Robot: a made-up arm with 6 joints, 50 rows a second.
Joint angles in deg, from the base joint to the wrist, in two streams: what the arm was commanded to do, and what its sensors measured. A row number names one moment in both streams.
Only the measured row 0 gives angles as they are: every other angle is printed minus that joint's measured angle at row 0.
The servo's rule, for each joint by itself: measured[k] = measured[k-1] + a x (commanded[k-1-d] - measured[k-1]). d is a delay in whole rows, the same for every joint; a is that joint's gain. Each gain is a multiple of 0.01, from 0.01 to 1. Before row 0 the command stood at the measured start. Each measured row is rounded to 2 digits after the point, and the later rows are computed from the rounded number. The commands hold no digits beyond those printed.
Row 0, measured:
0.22 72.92 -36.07 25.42 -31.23 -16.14
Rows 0 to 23, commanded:
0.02 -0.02 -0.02 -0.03 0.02 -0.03
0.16 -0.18 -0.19 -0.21 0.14 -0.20
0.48 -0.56 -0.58 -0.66 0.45 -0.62
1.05 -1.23 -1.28 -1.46 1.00 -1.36
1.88 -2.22 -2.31 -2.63 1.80 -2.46
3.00 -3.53 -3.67 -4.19 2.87 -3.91
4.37 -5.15 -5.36 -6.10 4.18 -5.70
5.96 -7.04 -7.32 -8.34 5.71 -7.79
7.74 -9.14 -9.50 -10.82 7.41 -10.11
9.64 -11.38 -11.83 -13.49 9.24 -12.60
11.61 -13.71 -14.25 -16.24 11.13 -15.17
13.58 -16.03 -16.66 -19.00 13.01 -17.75
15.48 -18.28 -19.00 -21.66 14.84 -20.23
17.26 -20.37 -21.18 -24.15 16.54 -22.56
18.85 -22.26 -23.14 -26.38 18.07 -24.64
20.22 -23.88 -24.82 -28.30 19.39 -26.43
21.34 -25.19 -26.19 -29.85 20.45 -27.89
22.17 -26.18 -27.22 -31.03 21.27 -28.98
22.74 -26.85 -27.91 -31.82 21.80 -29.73
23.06 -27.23 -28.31 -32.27 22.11 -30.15
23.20 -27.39 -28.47 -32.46 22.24 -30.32
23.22 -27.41 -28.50 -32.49 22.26 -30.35
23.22 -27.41 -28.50 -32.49 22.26 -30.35
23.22 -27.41 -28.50 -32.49 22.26 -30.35
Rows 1 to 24, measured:
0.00 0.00 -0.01 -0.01 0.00 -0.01
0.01 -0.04 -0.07 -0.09 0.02 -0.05
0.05 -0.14 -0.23 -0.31 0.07 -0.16
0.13 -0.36 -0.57 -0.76 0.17 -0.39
0.27 -0.73 -1.13 -1.49 0.35 -0.78
0.49 -1.29 -1.94 -2.54 0.63 -1.37
0.80 -2.06 -3.03 -3.93 1.02 -2.19
1.21 -3.06 -4.40 -5.65 1.54 -3.25
1.73 -4.28 -6.03 -7.67 2.19 -4.55
2.36 -5.70 -7.89 -9.94 2.97 -6.08
3.10 -7.30 -9.93 -12.40 3.87 -7.81
3.94 -9.05 -12.08 -14.97 4.88 -9.70
4.86 -10.90 -14.29 -17.58 5.98 -11.70
5.85 -12.79 -16.49 -20.14 7.14 -13.76
6.89 -14.68 -18.62 -22.57 8.34 -15.83
7.96 -16.52 -20.60 -24.80 9.56 -17.84
9.03 -18.25 -22.39 -26.77 10.76 -19.75
10.08 -19.84 -23.94 -28.43 11.92 -21.50
11.09 -21.24 -25.21 -29.75 13.01 -23.06
12.05 -22.44 -26.20 -30.73 14.01 -24.41
12.94 -23.43 -26.93 -31.40 14.92 -25.53
13.76 -24.23 -27.43 -31.83 15.73 -26.45
14.52 -24.87 -27.77 -32.09 16.45 -27.19
15.22 -25.38 -28.00 -32.25 17.09 -27.79
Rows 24 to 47, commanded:
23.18 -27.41 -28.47 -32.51 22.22 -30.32
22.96 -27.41 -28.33 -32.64 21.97 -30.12
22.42 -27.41 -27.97 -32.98 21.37 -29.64
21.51 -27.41 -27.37 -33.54 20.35 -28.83
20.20 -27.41 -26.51 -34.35 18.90 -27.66
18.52 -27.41 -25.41 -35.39 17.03 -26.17
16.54 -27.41 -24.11 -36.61 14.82 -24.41
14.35 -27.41 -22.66 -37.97 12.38 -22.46
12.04 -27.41 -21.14 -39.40 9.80 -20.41
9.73 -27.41 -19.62 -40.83 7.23 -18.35
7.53 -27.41 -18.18 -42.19 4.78 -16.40
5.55 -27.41 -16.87 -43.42 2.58 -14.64
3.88 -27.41 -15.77 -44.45 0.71 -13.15
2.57 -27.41 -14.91 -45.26 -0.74 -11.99
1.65 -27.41 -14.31 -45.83 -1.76 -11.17
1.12 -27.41 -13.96 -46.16 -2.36 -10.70
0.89 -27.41 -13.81 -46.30 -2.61 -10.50
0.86 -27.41 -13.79 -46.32 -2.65 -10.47
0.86 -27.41 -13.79 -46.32 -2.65 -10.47
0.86 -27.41 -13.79 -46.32 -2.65 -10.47
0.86 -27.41 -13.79 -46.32 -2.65 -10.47
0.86 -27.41 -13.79 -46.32 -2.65 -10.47
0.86 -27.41 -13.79 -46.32 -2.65 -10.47
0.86 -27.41 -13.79 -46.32 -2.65 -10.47
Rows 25 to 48, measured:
15.86 -25.79 -28.15 -32.35 17.65 -28.27
16.43 -26.11 -28.21 -32.46 18.13 -28.62
16.91 -26.37 -28.13 -32.66 18.49 -28.81
17.28 -26.58 -27.89 -33.00 18.69 -28.81
17.51 -26.75 -27.45 -33.53 18.71 -28.59
17.59 -26.88 -26.80 -34.26 18.53 -28.13
17.51 -26.99 -25.94 -35.18 18.12 -27.42
17.26 -27.07 -24.89 -36.27 17.49 -26.48
16.84 -27.14 -23.69 -37.49 16.64 -25.33
16.27 -27.19 -22.39 -38.79 15.60 -24.00
15.57 -27.23 -21.04 -40.12 14.41 -22.56
14.77 -27.27 -19.71 -41.41 13.11 -21.06
13.90 -27.30 -18.45 -42.60 11.75 -19.56
12.99 -27.32 -17.32 -43.64 10.38 -18.12
12.08 -27.34 -16.36 -44.49 9.04 -16.80
11.20 -27.35 -15.59 -45.14 7.79 -15.64
10.38 -27.36 -15.02 -45.59 6.65 -14.66
9.62 -27.37 -14.63 -45.87 5.63 -13.86
8.92 -27.38 -14.36 -46.05 4.72 -13.22
8.28 -27.39 -14.18 -46.16 3.91 -12.70
7.69 -27.39 -14.06 -46.22 3.19 -12.28
7.14 -27.39 -13.97 -46.26 2.55 -11.94
6.64 -27.39 -13.91 -46.28 1.98 -11.66
6.18 -27.39 -13.87 -46.30 1.47 -11.43

